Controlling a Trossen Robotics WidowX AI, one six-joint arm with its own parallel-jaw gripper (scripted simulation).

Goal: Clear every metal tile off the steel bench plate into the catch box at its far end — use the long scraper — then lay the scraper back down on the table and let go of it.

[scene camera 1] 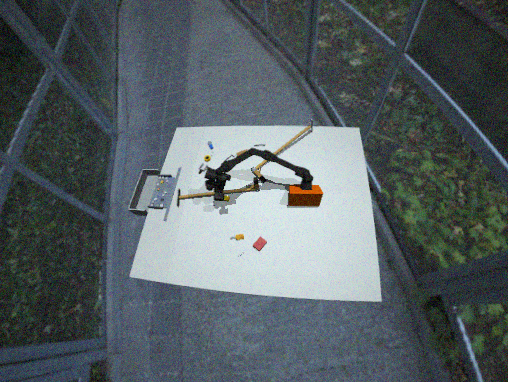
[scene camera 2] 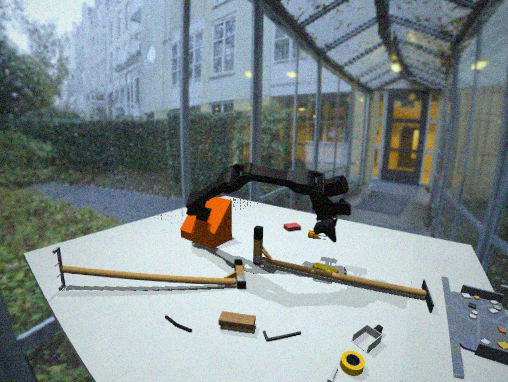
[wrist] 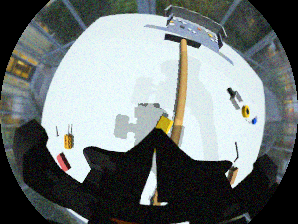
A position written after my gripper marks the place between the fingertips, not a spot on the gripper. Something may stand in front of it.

Observation:
My gripper (scene camera 2: 335, 241) is shut, with nothing in its grasp. Also in view: a long scraper (scene camera 2: 258, 249).
The long scraper shows as well in the wrist view (wrist: 180, 109). My gripper also shows in the wrist view (wrist: 156, 131).

